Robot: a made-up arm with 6 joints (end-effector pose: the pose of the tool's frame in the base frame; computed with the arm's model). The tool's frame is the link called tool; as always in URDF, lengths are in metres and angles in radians. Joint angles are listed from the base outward.
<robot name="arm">
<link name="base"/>
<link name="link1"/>
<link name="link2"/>
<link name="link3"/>
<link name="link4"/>
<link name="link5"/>
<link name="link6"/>
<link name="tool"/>
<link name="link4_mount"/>
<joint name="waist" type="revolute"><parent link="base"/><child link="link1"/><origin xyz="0 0 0.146"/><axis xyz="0 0 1"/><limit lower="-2.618" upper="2.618"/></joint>
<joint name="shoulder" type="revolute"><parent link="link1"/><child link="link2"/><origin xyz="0 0 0" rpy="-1.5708 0 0"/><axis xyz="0 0 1"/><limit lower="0" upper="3.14"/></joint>
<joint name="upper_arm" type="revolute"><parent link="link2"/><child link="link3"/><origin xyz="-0.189 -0.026 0"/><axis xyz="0 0 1"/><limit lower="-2.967" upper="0"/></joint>
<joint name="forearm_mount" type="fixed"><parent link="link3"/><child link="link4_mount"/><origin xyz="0.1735 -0.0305 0"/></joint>
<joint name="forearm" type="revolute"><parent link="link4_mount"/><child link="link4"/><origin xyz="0.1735 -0.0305 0" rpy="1.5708 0 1.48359"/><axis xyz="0 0 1"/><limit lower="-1.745" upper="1.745"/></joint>
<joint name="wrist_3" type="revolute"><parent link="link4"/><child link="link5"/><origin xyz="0 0 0" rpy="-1.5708 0 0"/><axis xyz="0 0 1"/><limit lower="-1.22" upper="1.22"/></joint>
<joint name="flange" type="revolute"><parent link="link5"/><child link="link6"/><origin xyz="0.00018 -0.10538 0" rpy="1.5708 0 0"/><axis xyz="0 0 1"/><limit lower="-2.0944" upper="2.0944"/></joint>
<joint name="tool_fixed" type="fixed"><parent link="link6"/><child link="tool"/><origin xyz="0 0 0"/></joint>
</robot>
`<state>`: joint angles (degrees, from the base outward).
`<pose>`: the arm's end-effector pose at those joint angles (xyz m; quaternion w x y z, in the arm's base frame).
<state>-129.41 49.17 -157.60 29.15 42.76 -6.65</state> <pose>0.1824 0.1669 0.7117 0.5525 0.0768 0.1985 -0.8059</pose>
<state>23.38 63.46 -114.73 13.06 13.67 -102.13</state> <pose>0.1680 0.0788 0.7071 0.7743 -0.3460 0.2004 -0.4905</pose>
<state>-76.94 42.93 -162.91 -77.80 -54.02 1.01</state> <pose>-0.0087 0.4058 0.6044 0.0566 -0.4238 -0.3587 -0.8297</pose>
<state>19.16 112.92 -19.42 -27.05 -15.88 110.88</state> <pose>0.1520 0.0666 -0.1408 0.0355 0.5281 0.8358 0.1455</pose>
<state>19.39 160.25 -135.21 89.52 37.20 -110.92</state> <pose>0.5499 0.2612 0.0646 0.5456 -0.4425 0.6656 0.2518</pose>
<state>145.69 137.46 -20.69 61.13 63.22 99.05</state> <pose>-0.0425 -0.0708 -0.1097 0.1594 0.1854 0.7713 -0.5876</pose>
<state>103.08 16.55 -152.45 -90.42 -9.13 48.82</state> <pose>0.1075 -0.5357 0.4882 0.7913 0.3858 -0.1983 0.4308</pose>
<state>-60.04 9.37 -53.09 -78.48 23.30 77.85</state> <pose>0.0127 -0.1041 0.5535 0.7435 0.3506 0.2409 -0.5159</pose>
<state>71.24 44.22 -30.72 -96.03 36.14 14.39</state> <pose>0.1614 0.2825 0.2687 0.6214 -0.6323 0.3596 -0.2912</pose>
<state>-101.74 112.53 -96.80 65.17 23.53 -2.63</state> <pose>-0.0720 -0.5351 0.2398 0.5740 0.7848 0.2275 -0.0531</pose>
